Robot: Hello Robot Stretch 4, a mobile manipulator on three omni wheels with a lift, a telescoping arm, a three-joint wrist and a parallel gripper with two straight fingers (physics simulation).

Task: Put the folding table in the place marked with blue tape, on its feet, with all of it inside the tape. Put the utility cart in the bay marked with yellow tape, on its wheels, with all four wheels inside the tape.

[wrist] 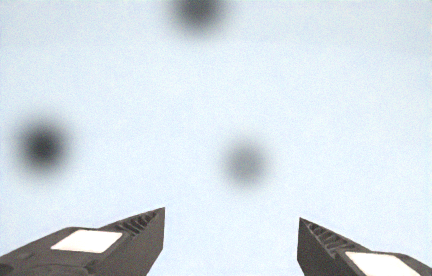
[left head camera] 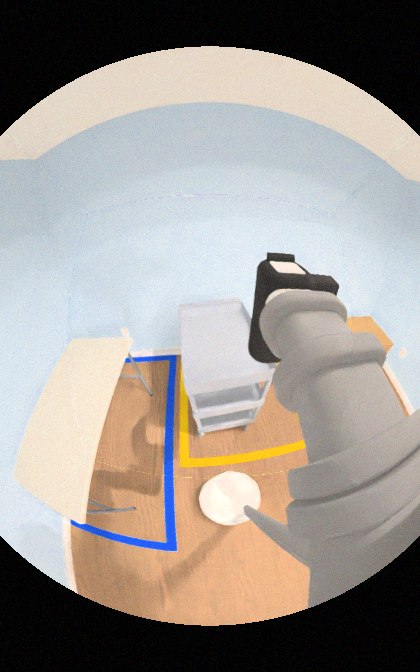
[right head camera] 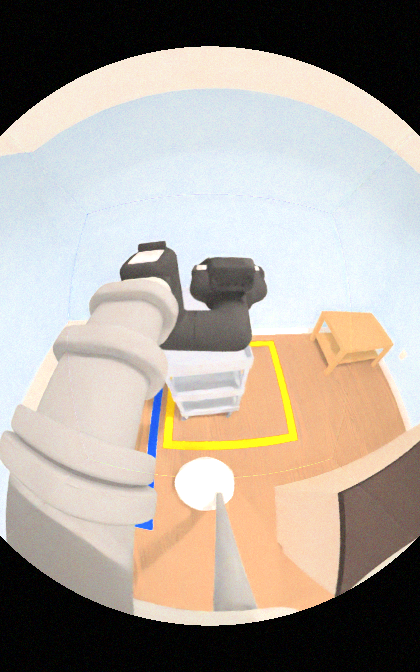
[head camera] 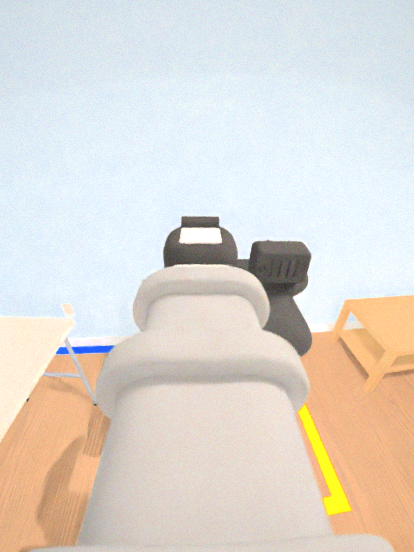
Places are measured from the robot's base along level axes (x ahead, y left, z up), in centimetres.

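Pixels of known places: gripper, fingertip midpoint: (wrist: 230, 232) (head camera: 245, 244).
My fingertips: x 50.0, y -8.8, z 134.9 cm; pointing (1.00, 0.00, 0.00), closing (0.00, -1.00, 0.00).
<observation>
Behind a point stands the place of what it marks.
The folding table (head camera: 25, 370) {x 67.7, y 72.3, z 71.6 cm} (left head camera: 65, 420), with a cream top and thin grey legs, stands upright at the left. Blue tape (head camera: 85, 350) {x 142.1, y 97.3, z -2.7 cm} (left head camera: 170, 450) (right head camera: 154, 425) shows at its back, right and front; its left part is hidden under the top. The light grey utility cart (left head camera: 212, 345) (right head camera: 210, 363) stands upright within the yellow tape (head camera: 317, 455) {x 59.7, y -69.2, z -2.7 cm} (left head camera: 242, 455) (right head camera: 285, 400), close to its left strip. Its two near wheels are inside; the far wheels are hidden. My gripper (wrist: 230, 233) {x 50.0, y -8.8, z 134.9 cm} is open and empty, facing the pale blue wall. In the right head view its dark body is above the cart.
A white round base (left head camera: 227, 500) (right head camera: 200, 480) with a grey pole (left head camera: 275, 530) (right head camera: 227, 555) stands in front of the bay. A small wooden table (head camera: 385, 320) {x 125.6, y -137.8, z 42.2 cm} (left head camera: 372, 332) (right head camera: 355, 332) is right of the bay. Beige-and-brown furniture (right head camera: 305, 520) is at the near right.
</observation>
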